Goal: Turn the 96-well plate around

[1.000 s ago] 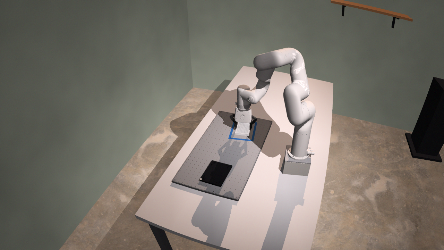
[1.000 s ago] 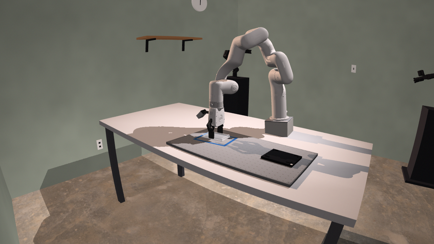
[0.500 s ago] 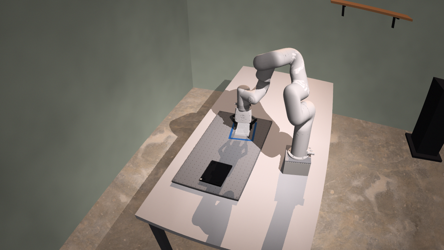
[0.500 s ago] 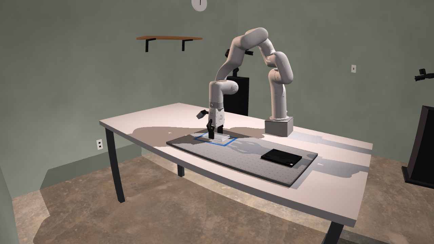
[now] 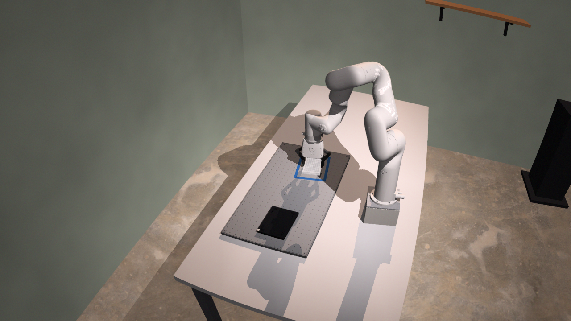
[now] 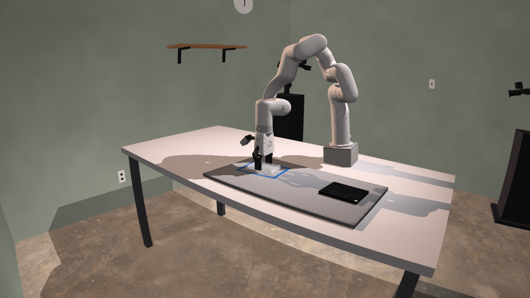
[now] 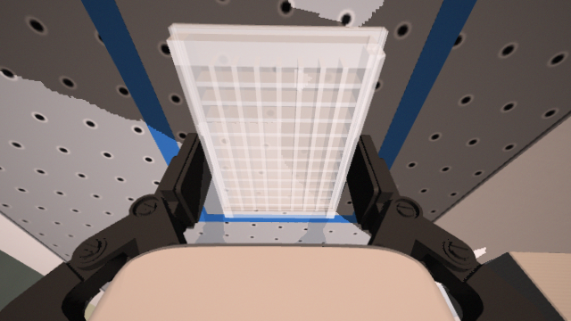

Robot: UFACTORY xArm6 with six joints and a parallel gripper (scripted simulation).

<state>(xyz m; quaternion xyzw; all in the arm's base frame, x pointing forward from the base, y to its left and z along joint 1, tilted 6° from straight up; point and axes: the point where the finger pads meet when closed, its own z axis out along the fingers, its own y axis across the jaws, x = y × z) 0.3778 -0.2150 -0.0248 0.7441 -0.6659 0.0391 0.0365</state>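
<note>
My hand is 1 cm above the clear 96-well plate. Round my hand: white A1 label (10 cm ahead, 48 cm to the left, 1 cm below); black plate nest N1 (4 cm ahead, 41 cm to the left, 2 cm below).
</note>
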